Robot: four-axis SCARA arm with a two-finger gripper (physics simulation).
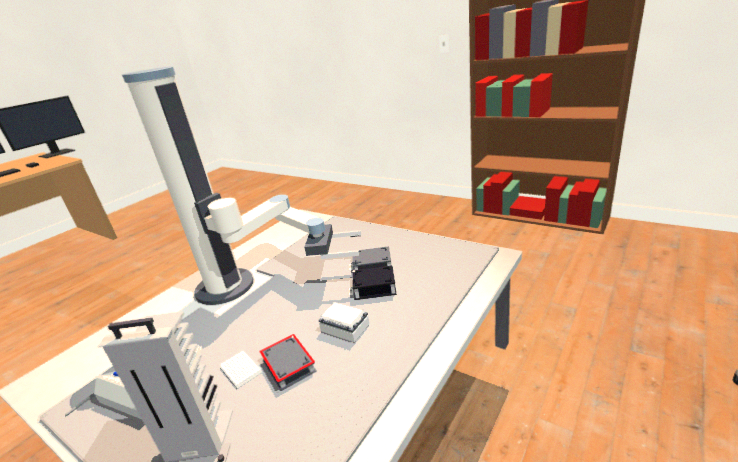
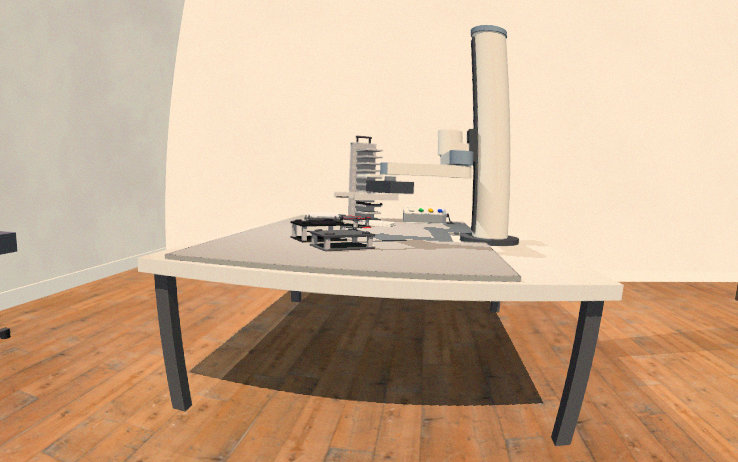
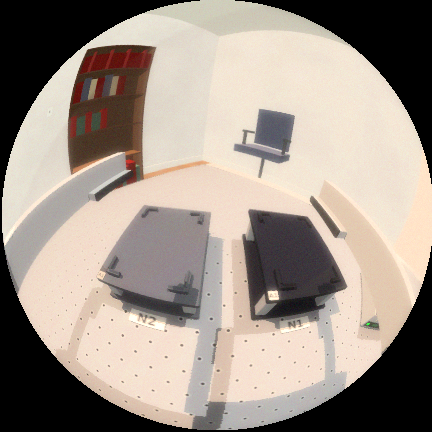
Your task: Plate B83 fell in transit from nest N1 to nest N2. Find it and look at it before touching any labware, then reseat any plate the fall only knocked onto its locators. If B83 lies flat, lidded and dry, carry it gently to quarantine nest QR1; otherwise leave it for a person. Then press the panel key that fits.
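Places are measured from the arm's base along level axes (x ahead, y left, z up), in millimetres.
Where they show: gripper, fingertip midpoint: [image 1: 359,242] [image 2: 343,195] [image 3: 221,169]; arm's base at its link origin: [image 1: 225,287] [image 2: 489,241].
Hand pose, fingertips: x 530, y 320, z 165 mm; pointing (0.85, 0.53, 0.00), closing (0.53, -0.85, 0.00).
Note:
Each offset is from my fingertips to the top centre of the thing. "spot": to the spot under its first point.
My gripper [image 1: 358,244] [image 2: 348,193] [image 3: 221,169] is open and empty, above the mat on the arm side of the two dark nests. Nest N2 @(11 mm back, 75 mm left, 102 mm down) [image 1: 374,256] [image 2: 343,233] [image 3: 160,247] and nest N1 @(99 mm ahead, 71 mm right, 88 mm down) [image 1: 373,275] [image 2: 315,222] [image 3: 295,250] bear no plate. A flat white plate-like piece @(56 mm back, 625 mm right, 136 mm down) [image 1: 240,369] lies on the mat beside a red-rimmed nest @(75 mm ahead, 537 mm right, 107 mm down) [image 1: 287,356], which is bare. Its label, lid and any wetness cannot be made out. Another white plate @(134 mm ahead, 314 mm right, 83 mm down) [image 1: 344,314] is on a light block; whether it sits level is unclear. The key panel @(266 mm back, 863 mm right, 69 mm down) [image 2: 424,216] has green, yellow and blue keys.
A tall grey plate rack [image 1: 155,381] [image 2: 352,174] with a top handle stands at the table end near the panel. The arm's column [image 1: 182,190] [image 2: 491,136] rises from the table's long side. A small green display @(spot: 62 mm ahead, 303 mm right, 142 mm down) [image 3: 371,325] shows beside the right finger.

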